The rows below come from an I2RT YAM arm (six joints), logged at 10 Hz.
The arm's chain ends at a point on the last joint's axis. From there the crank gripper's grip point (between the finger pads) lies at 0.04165 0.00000 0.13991 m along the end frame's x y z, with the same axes.
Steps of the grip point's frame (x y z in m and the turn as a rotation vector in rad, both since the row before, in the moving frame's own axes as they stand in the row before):
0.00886 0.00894 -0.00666 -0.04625 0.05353 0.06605
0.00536 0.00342 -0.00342 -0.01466 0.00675 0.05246
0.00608 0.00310 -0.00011 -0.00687 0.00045 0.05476
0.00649 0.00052 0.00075 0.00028 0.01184 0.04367
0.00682 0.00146 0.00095 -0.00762 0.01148 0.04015
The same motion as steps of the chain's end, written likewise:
0.00175 -0.00046 -0.00402 -0.04625 0.05353 0.06605
0.00453 -0.00084 -0.00310 -0.01466 0.00675 0.05246
0.00611 -0.00014 -0.00008 -0.00687 0.00045 0.05476
0.00488 -0.00130 0.00125 0.00028 0.01184 0.04367
0.00527 -0.00131 0.00145 -0.00762 0.01148 0.04015

